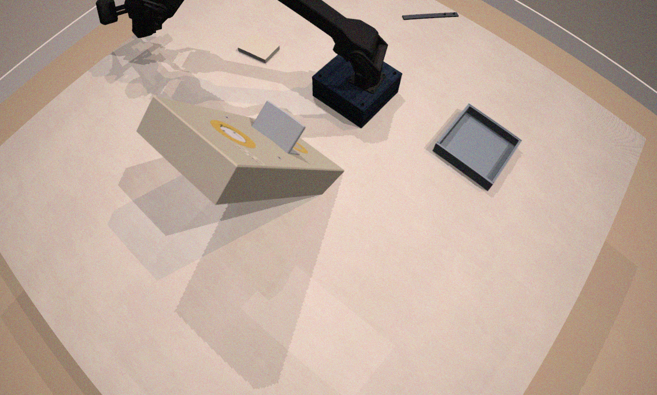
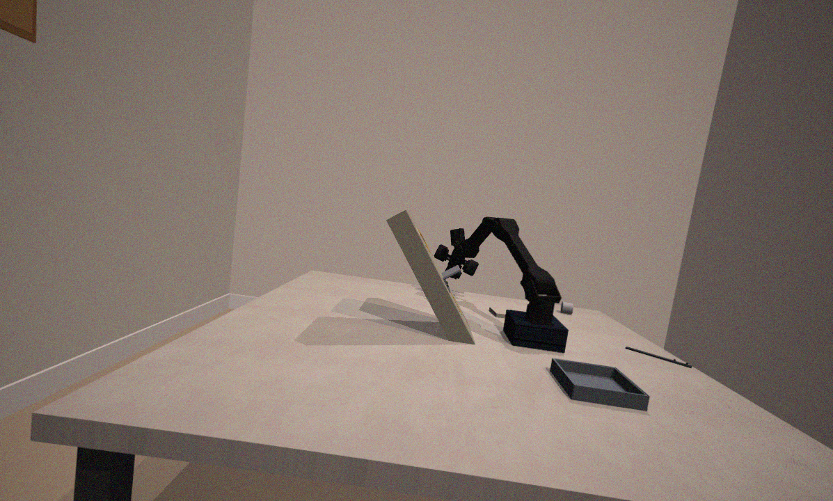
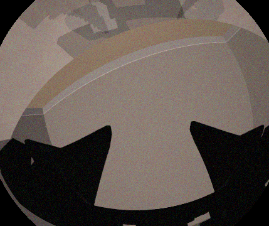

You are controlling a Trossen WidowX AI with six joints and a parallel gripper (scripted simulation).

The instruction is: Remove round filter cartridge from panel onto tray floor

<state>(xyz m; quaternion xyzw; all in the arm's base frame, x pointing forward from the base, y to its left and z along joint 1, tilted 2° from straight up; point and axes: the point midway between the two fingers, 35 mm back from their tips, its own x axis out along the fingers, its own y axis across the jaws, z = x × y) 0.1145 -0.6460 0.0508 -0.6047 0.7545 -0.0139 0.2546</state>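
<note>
Right now the filter cartridge is 26 cm ahead of my gripper tip, 62 cm to the left of it and 13 cm above it. From my gripper tip the other things lie so: tray: 13 cm behind, 96 cm to the left, 11 cm below; service panel: 21 cm ahead, 63 cm to the left, 5 cm above.
</note>
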